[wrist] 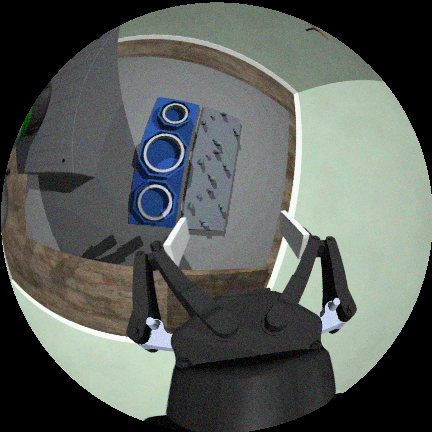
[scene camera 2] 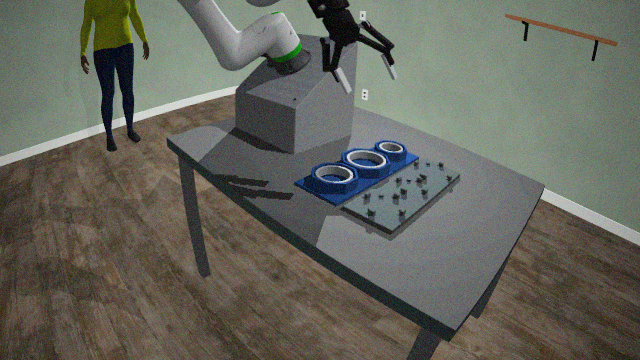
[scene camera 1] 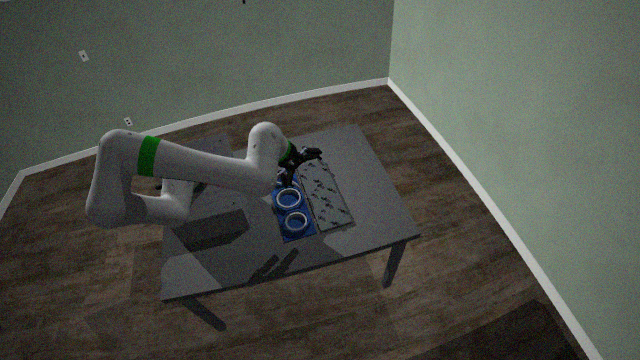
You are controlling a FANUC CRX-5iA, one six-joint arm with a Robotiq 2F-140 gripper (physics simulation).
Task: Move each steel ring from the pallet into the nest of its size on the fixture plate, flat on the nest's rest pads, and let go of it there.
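Frame: origin at the arm's base, x up, y right, z ahead, level; metres.
Seen in the pictures: gripper, fingertip midpoint: (wrist: pixel 234 223) (scene camera 2: pixel 371 85) (scene camera 1: pixel 309 174); arm's base, origin of the base link: (scene camera 2: pixel 293 62).
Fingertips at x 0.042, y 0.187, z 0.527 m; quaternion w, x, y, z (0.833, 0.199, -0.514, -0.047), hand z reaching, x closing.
Offsets run from my fingertips to a thing's top centre. "pt": to the spot under its first point. Level surfaces: height alone.
The large steel ring {dx -0.285, dy -0.143, dz -0.104 m} (scene camera 1: pixel 277 199) (scene camera 2: pixel 366 152) (wrist: pixel 183 153) sits in the middle holder of the blue pallet {pt dx -0.316, dy +0.073, dz -0.046 m} (scene camera 1: pixel 309 232) (scene camera 2: pixel 336 199) (wrist: pixel 172 220). The medium ring {dx -0.285, dy +0.011, dz -0.096 m} (scene camera 1: pixel 285 221) (scene camera 2: pixel 334 168) (wrist: pixel 171 202) and the small ring {dx -0.285, dy -0.290, dz -0.112 m} (scene camera 2: pixel 390 143) (wrist: pixel 163 114) sit in the end holders. The small ring is hidden behind the gripper in scene camera 1. The grey fixture plate {dx -0.312, dy -0.151, dz +0.074 m} (scene camera 1: pixel 345 217) (scene camera 2: pixel 417 201) (wrist: pixel 220 185) lies beside the pallet; its small pads and posts show and no ring lies on it. My gripper (scene camera 1: pixel 303 167) (scene camera 2: pixel 371 84) (wrist: pixel 234 223) is open and empty, high above the table.
The pallet and plate lie on the grey table {dx -0.324 m} (scene camera 1: pixel 377 200) (scene camera 2: pixel 450 260) (wrist: pixel 260 150). The robot's grey box pedestal (scene camera 2: pixel 265 120) (wrist: pixel 95 125) stands on the pallet's far side from the plate. A person in a yellow top (scene camera 2: pixel 112 30) stands by the wall. A wooden shelf (scene camera 2: pixel 560 30) hangs on the wall.
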